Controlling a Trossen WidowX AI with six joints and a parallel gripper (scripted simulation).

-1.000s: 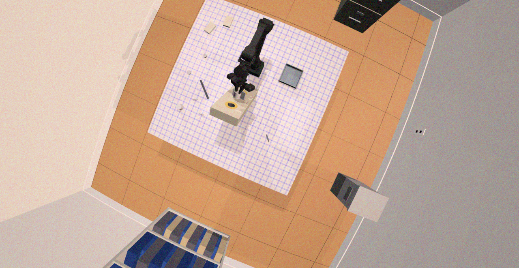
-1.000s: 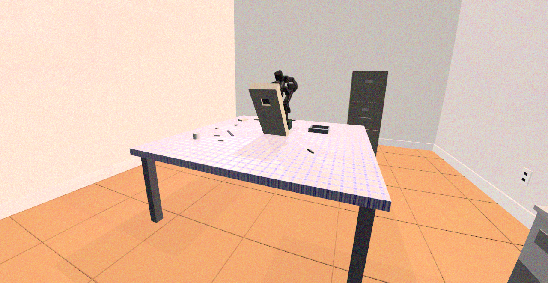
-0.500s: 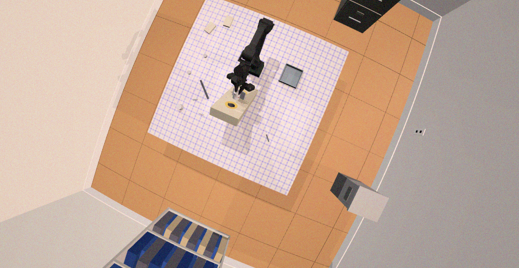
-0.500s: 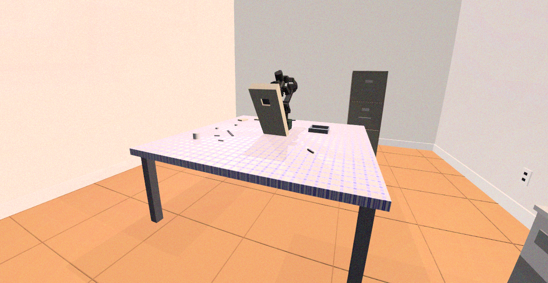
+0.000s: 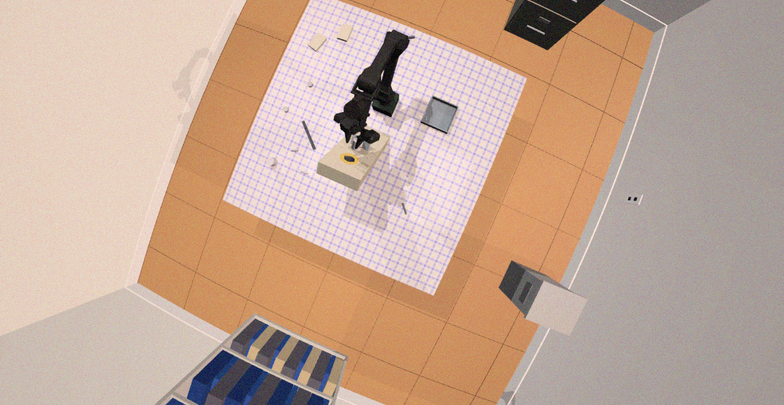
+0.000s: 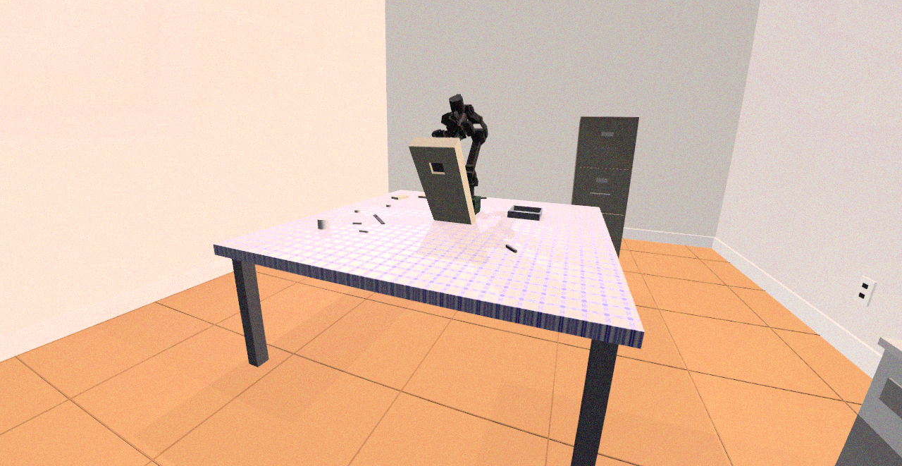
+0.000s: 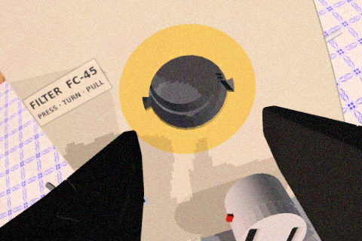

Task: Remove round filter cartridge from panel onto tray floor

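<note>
Right now the round filter cartridge is 120 mm below my gripper tip, 30 mm behind it and 10 mm to the right of it. The rest, counted from my gripper tip: tray 370 mm behind, 330 mm below, 270 mm to the left.
</note>
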